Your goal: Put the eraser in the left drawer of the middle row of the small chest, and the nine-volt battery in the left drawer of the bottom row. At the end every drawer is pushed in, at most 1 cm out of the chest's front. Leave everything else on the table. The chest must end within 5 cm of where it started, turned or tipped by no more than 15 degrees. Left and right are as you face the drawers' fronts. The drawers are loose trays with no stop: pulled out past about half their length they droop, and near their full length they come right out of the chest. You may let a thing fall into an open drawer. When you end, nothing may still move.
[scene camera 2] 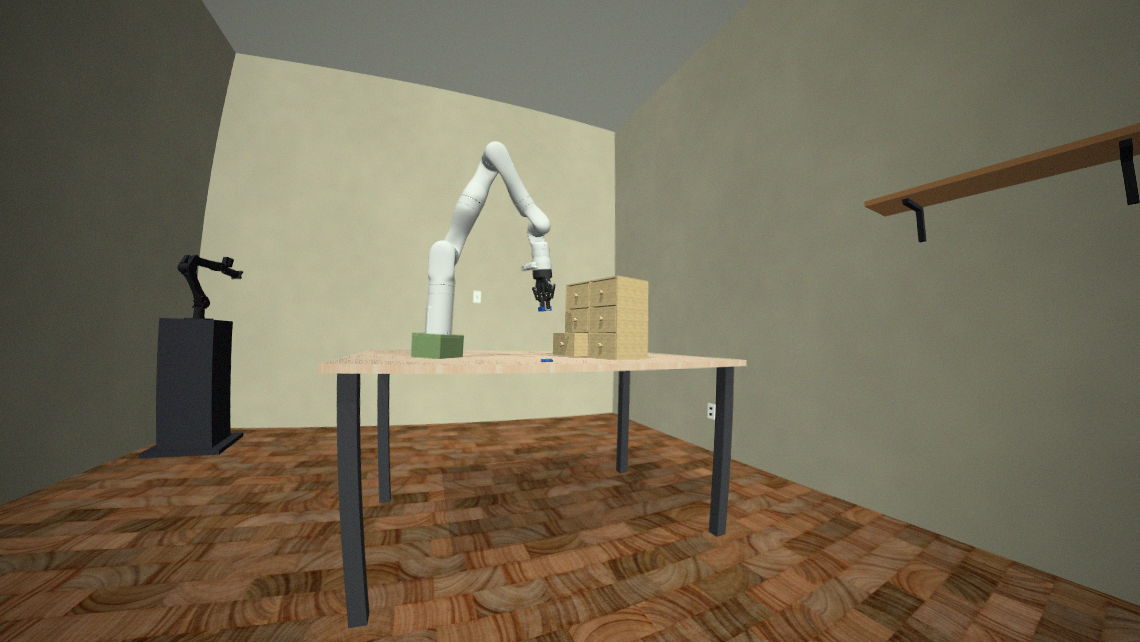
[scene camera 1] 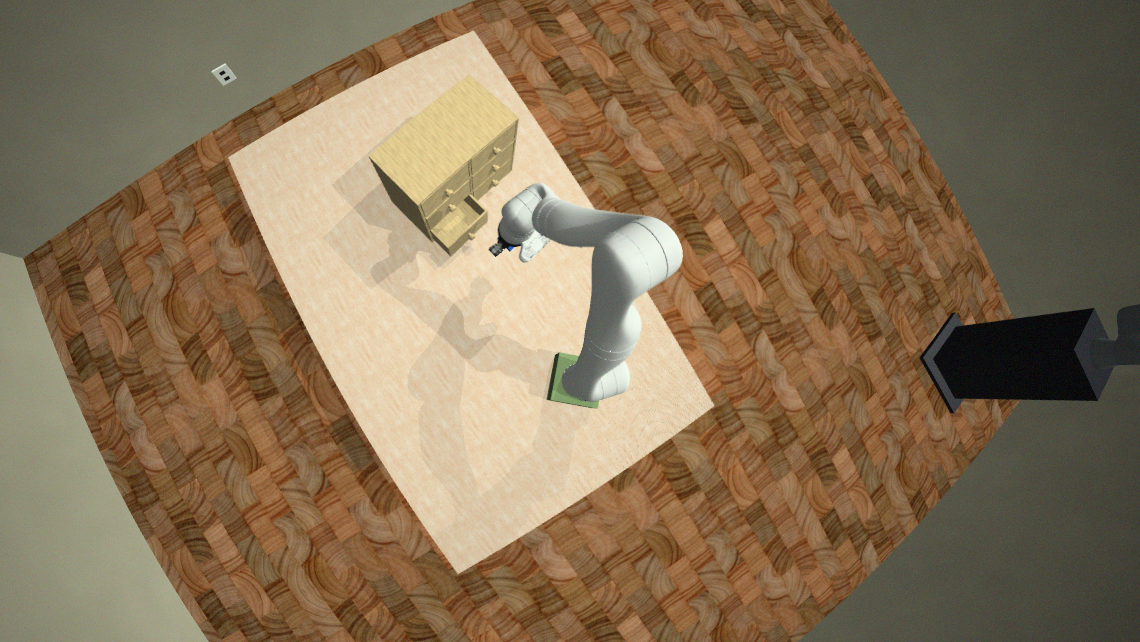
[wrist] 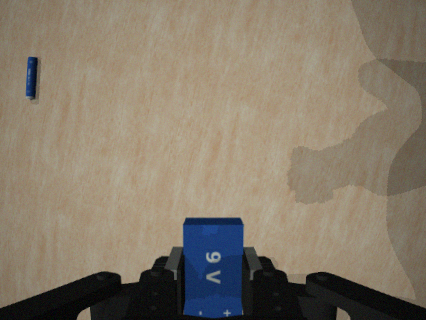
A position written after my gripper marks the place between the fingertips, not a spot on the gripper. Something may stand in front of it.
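My gripper (wrist: 213,266), a blue nine-volt battery (wrist: 213,247). Small wooden chest: out of frame in the wrist view. The chest (scene camera 1: 416,160), a drawer (scene camera 1: 458,226). The chest again (scene camera 2: 631,304).
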